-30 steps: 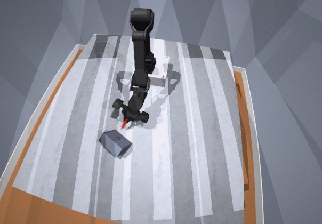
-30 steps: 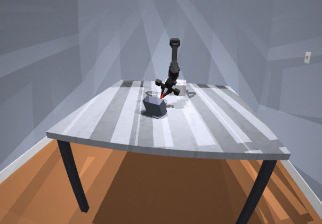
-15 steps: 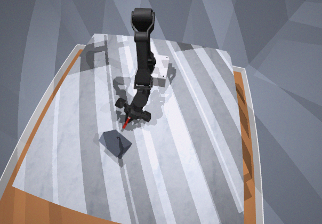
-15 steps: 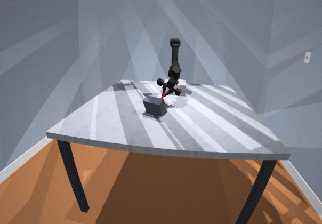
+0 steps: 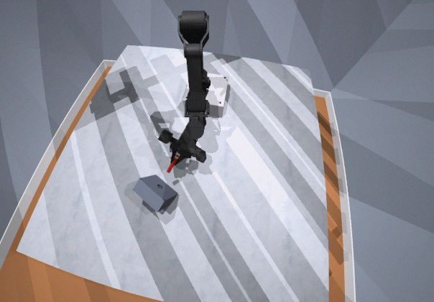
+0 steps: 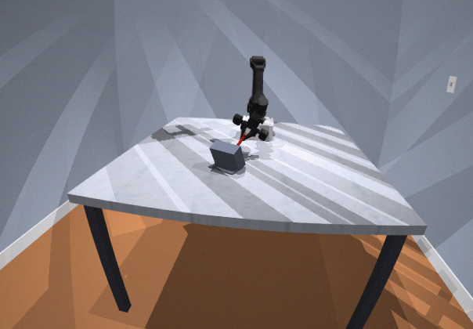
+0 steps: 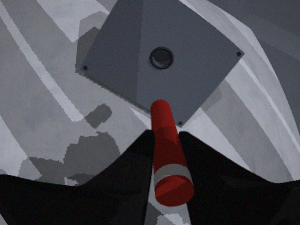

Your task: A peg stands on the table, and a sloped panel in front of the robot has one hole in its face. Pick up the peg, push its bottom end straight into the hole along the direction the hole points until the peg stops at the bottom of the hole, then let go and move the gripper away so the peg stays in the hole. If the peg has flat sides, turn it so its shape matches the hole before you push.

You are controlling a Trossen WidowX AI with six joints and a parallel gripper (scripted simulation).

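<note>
Right now the sloped panel is 12 cm ahead of my gripper tip, 3 cm to the right of it and 4 cm below it. From my gripper tip the other things lie so: red peg 1 cm behind, 1 cm above.
</note>
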